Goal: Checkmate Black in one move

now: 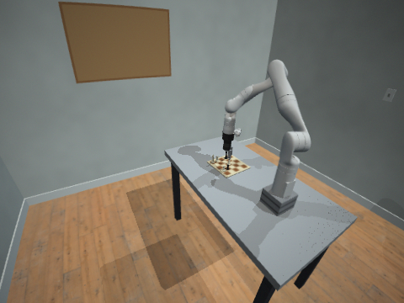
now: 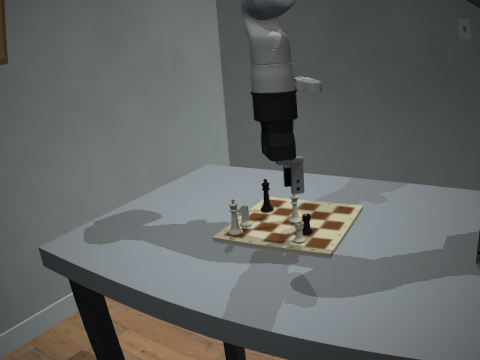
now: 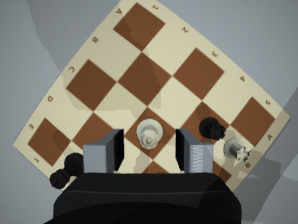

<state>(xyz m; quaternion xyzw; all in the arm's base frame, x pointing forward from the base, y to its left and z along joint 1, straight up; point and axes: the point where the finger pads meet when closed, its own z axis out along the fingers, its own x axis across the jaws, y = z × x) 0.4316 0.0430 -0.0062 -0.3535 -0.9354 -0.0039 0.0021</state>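
My hand is 50 mm above the white piece. Also, from my hand: black rook 60 mm below, 50 mm behind, 40 mm to the left; then chessboard 80 mm below; then black king 80 mm ahead, 50 mm below, 20 mm to the right.
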